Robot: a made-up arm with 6 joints. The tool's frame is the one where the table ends. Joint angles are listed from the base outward.
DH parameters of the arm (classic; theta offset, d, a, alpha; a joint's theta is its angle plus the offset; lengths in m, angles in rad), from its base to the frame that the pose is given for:
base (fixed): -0.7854 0 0.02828 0
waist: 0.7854 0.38 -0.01 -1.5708
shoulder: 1.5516 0 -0.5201 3.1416
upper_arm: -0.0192 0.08 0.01 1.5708
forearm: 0 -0.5 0.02 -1.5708
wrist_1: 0 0.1 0 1.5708
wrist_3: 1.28 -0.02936 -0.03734 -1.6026
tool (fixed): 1.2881 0.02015 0 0
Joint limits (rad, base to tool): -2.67..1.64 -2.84..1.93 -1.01..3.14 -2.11..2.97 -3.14..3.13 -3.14..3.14
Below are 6 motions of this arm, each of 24 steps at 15 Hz.
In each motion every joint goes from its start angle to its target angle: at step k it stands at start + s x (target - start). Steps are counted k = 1, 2, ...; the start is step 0. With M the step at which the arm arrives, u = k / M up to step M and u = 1 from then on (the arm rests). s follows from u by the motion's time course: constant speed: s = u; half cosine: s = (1 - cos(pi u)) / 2; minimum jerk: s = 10 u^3 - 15 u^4 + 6 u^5.
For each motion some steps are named. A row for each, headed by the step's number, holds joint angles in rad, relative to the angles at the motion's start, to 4 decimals.
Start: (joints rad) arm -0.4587 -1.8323 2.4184 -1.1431 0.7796 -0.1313
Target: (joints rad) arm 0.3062 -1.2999 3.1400 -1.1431 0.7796 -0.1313
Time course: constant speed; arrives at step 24
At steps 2, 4, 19, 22, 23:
2: 0.0637 0.0444 0.0601 0.0000 0.0000 0.0000
4: 0.1275 0.0887 0.1203 0.0000 0.0000 0.0000
19: 0.6055 0.4215 0.5713 0.0000 0.0000 0.0000
22: 0.7012 0.4880 0.6615 0.0000 0.0000 0.0000
23: 0.7330 0.5102 0.6915 0.0000 0.0000 0.0000

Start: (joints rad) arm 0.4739 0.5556 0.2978 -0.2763 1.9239 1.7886
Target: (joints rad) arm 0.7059 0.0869 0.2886 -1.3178 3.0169 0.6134
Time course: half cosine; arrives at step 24
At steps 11, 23, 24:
11: 0.1009 -0.2038 -0.0040 -0.4528 0.4752 -0.5109
23: 0.2310 -0.4667 -0.0092 -1.0370 1.0883 -1.1702
24: 0.2320 -0.4687 -0.0092 -1.0415 1.0930 -1.1752

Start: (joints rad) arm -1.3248 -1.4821 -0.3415 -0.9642 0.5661 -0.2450
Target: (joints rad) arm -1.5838 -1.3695 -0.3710 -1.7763 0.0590 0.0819
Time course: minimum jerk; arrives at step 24
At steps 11, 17, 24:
11: -0.1094 0.0475 -0.0125 -0.3429 -0.2141 0.1380
17: -0.2196 0.0955 -0.0250 -0.6885 -0.4299 0.2771
24: -0.2590 0.1126 -0.0295 -0.8121 -0.5071 0.3269

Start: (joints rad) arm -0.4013 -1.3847 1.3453 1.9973 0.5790 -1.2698
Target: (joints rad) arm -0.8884 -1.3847 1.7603 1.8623 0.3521 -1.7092
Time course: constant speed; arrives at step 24
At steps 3, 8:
3: -0.0609 0.0000 0.0519 -0.0169 -0.0284 -0.0549
8: -0.1624 0.0000 0.1383 -0.0450 -0.0756 -0.1465

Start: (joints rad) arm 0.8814 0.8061 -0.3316 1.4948 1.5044 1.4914
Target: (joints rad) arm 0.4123 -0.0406 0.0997 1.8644 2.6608 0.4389
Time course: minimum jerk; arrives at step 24
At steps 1, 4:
1: -0.0003 -0.0006 0.0003 0.0003 0.0008 -0.0007
4: -0.0167 -0.0301 0.0153 0.0131 0.0410 -0.0374

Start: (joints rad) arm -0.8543 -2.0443 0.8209 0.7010 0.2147 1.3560
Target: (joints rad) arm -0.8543 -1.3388 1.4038 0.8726 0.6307 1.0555
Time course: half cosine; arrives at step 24
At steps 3, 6, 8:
3: 0.0000 0.0269 0.0222 0.0065 0.0158 -0.0114
6: 0.0000 0.1033 0.0854 0.0251 0.0609 -0.0440
8: 0.0000 0.1764 0.1457 0.0429 0.1040 -0.0751

